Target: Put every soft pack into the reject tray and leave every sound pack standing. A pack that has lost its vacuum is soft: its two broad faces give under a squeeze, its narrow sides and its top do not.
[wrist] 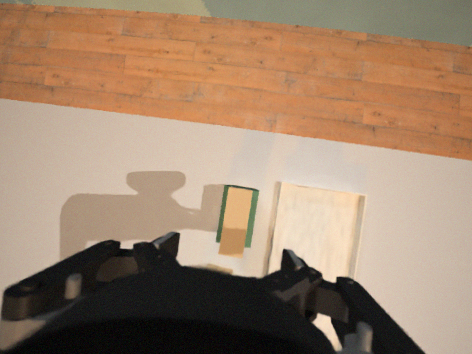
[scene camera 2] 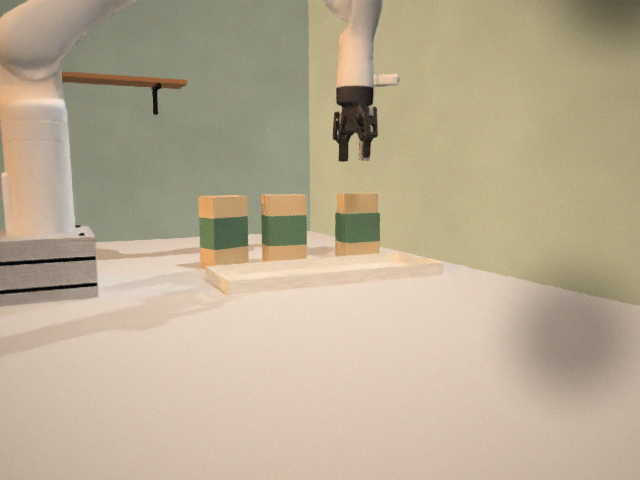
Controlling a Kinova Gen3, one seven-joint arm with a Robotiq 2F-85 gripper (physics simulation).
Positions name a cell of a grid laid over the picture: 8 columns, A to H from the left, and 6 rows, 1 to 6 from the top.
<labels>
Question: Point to a pale reject tray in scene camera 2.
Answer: C4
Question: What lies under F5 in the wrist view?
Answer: The gripper.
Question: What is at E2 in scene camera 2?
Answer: The gripper.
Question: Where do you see a pale reject tray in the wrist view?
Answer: F4
</labels>
